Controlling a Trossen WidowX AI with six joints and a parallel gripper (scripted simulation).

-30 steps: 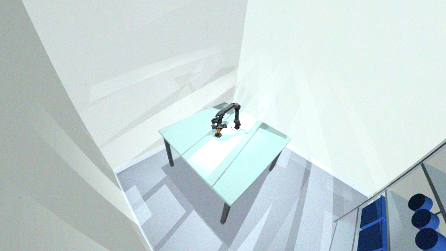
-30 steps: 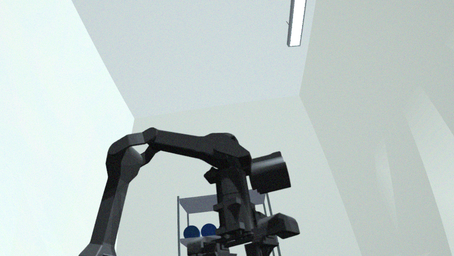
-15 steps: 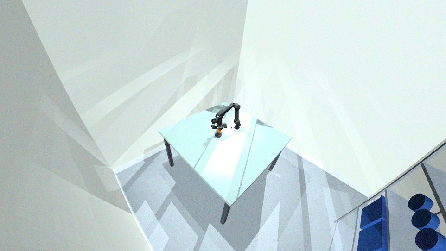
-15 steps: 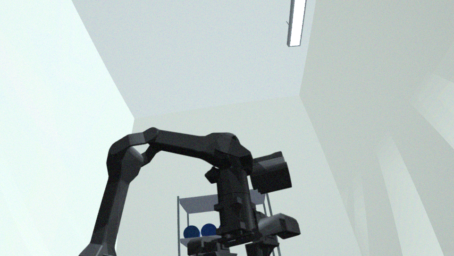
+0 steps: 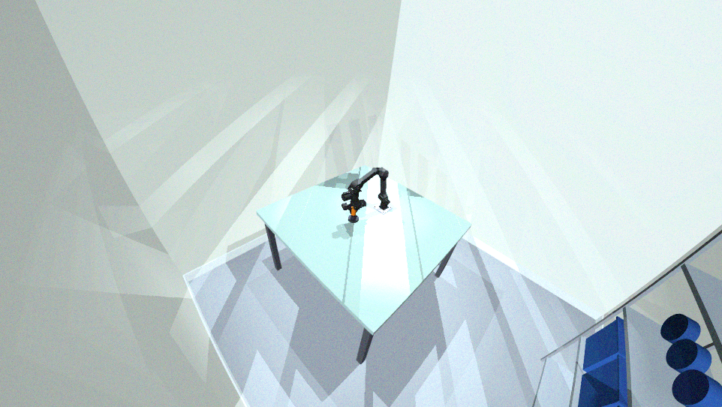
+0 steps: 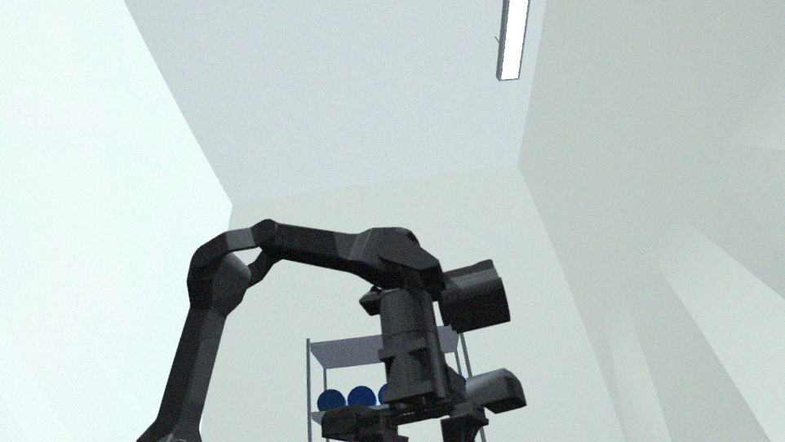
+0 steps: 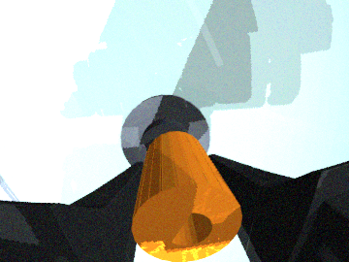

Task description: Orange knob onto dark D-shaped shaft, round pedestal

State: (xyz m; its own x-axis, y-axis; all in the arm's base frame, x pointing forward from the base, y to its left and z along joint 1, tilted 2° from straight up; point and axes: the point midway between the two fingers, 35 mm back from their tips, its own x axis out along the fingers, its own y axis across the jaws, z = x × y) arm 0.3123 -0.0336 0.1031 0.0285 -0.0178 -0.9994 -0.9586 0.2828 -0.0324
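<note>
Now: gripper tip 20 mm below the orange knob. From my gripper tip the other things lie so: round pedestal: 40 mm below, 10 mm behind.
</note>
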